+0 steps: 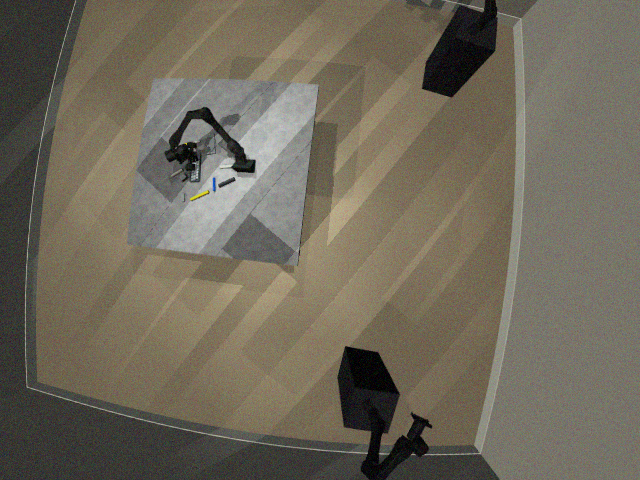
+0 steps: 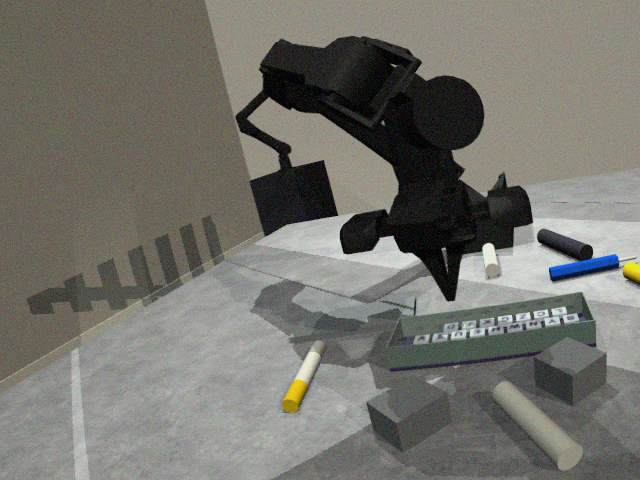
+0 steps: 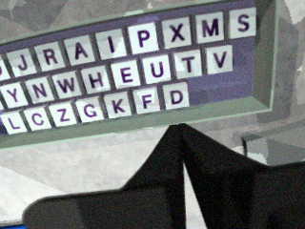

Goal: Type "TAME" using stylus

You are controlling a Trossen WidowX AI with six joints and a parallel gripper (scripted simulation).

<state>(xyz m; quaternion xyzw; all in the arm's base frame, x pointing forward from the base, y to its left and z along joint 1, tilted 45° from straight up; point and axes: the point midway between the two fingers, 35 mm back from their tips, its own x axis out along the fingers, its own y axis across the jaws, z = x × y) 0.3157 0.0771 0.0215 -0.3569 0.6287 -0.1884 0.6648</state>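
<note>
My gripper tip is now 2 cm short of the green keyboard tray, 4 cm to the right of it and 3 cm above it. The rest, counted from my gripper tip: flat grey plate: 4 cm behind, 14 cm to the right, 4 cm below; yellow-tipped marker: 11 cm ahead, 13 cm to the right, 3 cm below; blue stylus: 15 cm behind, 17 cm to the left, 3 cm below.
</note>
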